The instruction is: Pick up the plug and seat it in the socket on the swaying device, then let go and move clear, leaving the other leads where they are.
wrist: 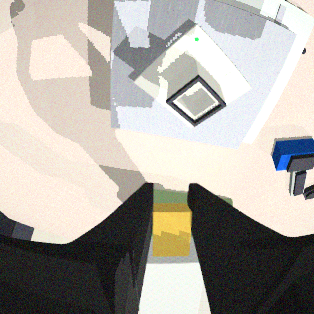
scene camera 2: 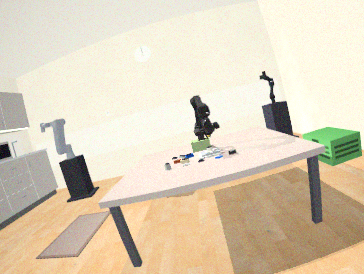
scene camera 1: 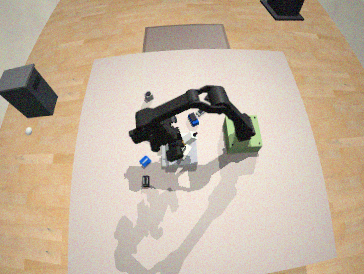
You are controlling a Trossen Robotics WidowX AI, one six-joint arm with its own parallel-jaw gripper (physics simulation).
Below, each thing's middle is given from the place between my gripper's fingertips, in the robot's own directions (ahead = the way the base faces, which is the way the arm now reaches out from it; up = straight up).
Right now the socket device (wrist: 214, 79) is 20 mm ahead of my hand, 30 mm to the right of it and 90 mm below it.
